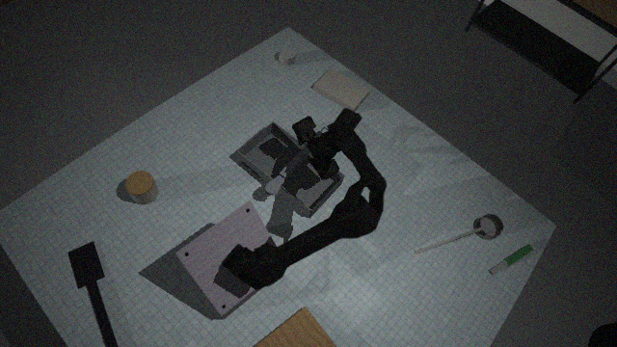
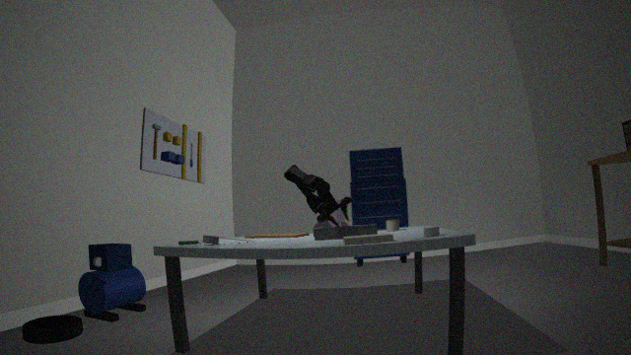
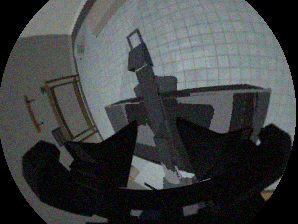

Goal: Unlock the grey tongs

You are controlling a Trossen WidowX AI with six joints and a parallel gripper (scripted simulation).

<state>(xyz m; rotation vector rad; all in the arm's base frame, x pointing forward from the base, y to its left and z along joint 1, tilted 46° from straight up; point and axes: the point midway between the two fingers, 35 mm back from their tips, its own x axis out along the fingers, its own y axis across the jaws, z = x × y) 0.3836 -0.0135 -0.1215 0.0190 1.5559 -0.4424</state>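
Right now the roasting tin is 50 mm behind my gripper tip, 10 mm to the left of it and 40 mm below it. Also, from my gripper tip: small block 340 mm ahead, 350 mm to the left, 50 mm below; then pale slab 350 mm ahead, 90 mm to the left, 60 mm below; then orange-topped cylinder 400 mm behind, 300 mm to the left, 40 mm below.
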